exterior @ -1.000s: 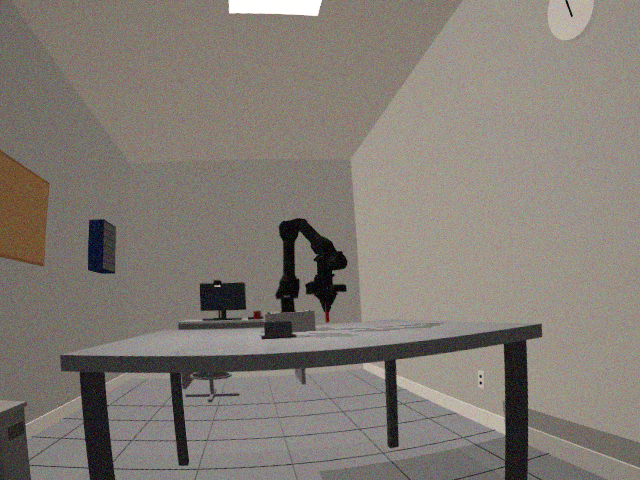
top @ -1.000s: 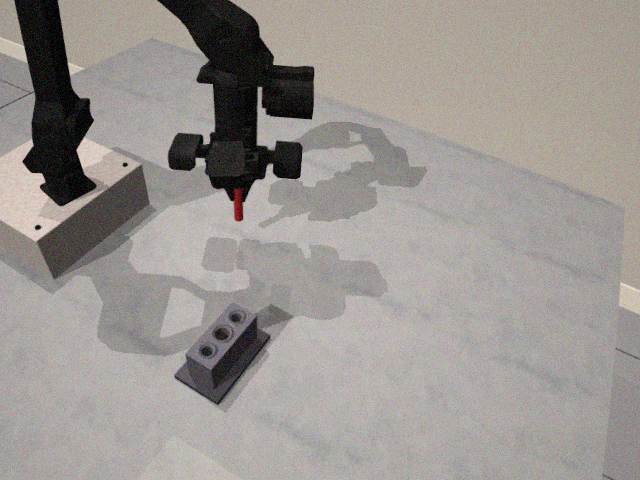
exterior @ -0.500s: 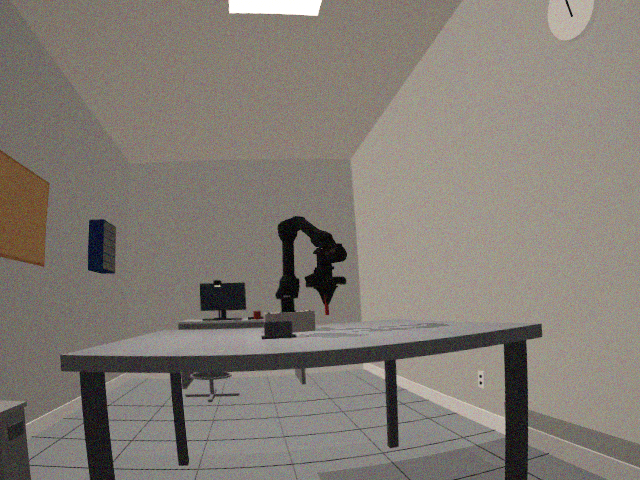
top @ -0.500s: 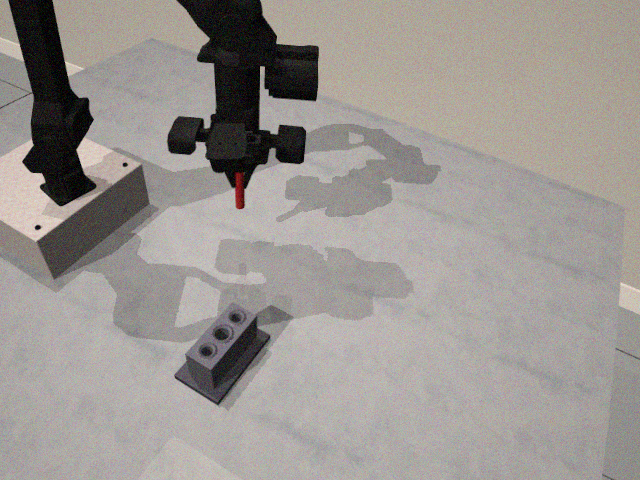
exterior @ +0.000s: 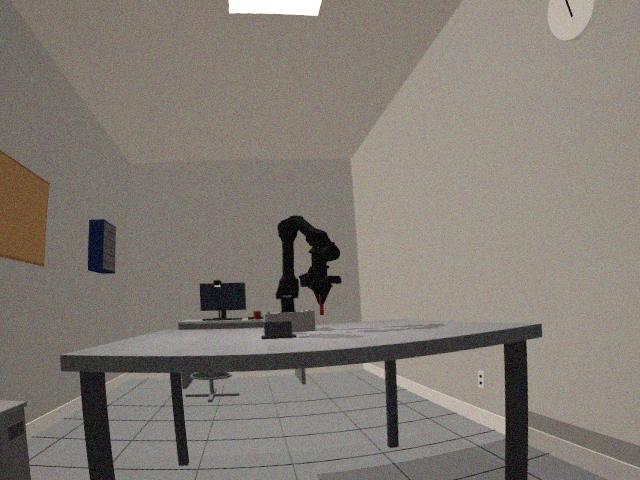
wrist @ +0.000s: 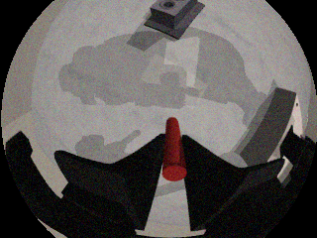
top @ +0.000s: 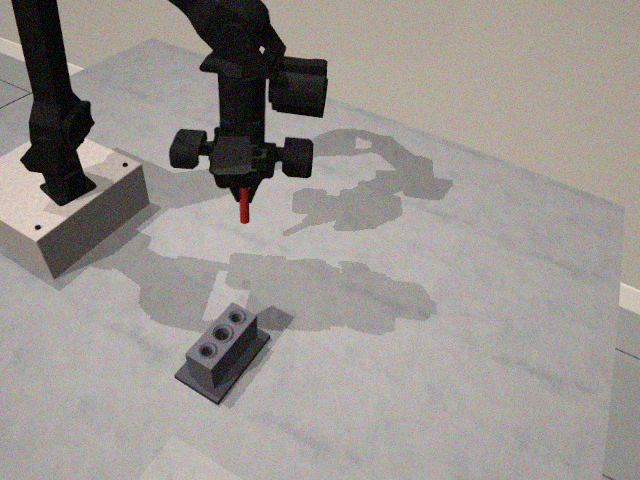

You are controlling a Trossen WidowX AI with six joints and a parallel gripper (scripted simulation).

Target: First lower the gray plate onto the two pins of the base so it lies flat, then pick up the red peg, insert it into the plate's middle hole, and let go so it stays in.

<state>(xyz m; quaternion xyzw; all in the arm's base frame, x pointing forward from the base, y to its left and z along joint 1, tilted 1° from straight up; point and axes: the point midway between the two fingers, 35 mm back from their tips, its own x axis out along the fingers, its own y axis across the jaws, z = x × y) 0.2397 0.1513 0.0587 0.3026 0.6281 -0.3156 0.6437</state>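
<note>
Now: the gray plate 16 cm to the right of my gripper tip, 12 cm ahead of it and 7 cm below it. Also, from my gripper tip: red peg right at my gripper tip.
</note>
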